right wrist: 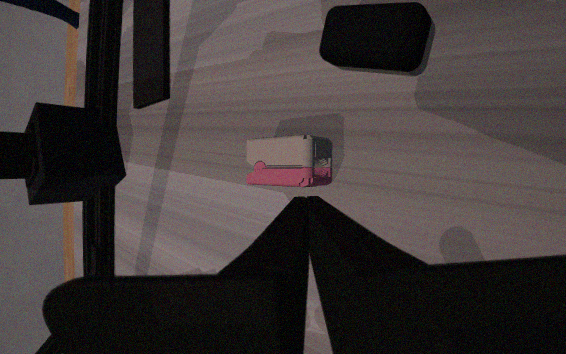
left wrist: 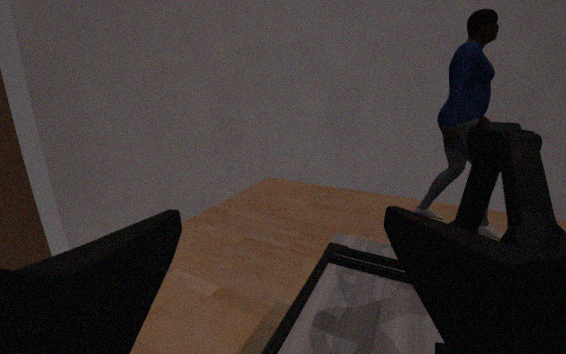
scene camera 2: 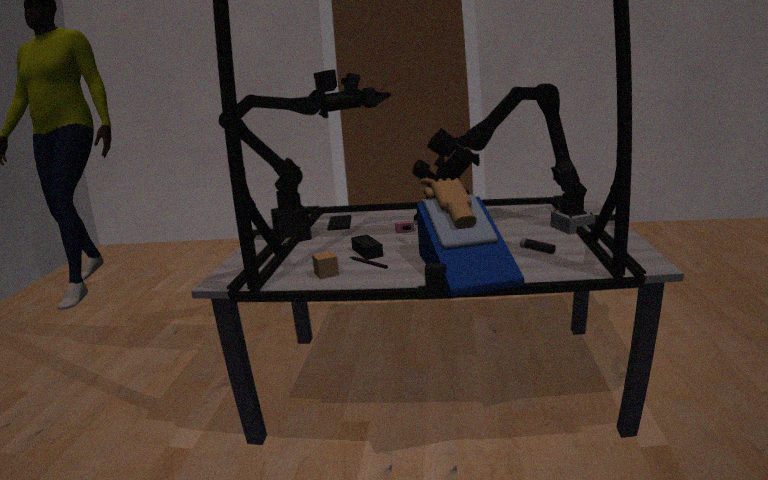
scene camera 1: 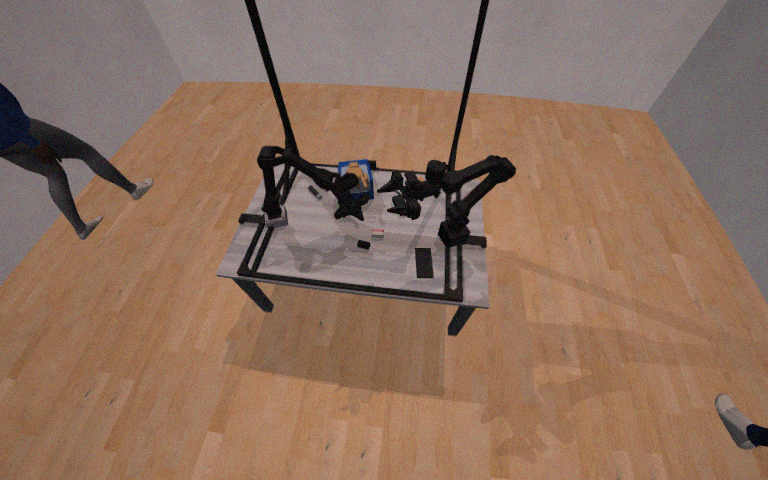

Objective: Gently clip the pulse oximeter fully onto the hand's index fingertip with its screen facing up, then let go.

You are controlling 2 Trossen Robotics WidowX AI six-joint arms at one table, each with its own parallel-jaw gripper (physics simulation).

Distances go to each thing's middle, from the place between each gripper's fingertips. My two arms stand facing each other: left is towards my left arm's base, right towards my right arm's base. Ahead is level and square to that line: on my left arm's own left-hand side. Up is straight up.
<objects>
Now: left hand 40 cm above the pulse oximeter (right wrist: 289, 160), 15 cm past it and 5 cm to the left of it. From my left hand the other things lie so: blue hand support (scene camera 2: 475, 269) 48 cm behind, 38 cm below, 22 cm to the right.
I see my right gripper 8 cm above the pulse oximeter, 7 cm to the right of it and 1 cm short of it. Also, from my right hand: blue hand support: 33 cm behind, 11 cm to the right, 5 cm below.
</objects>
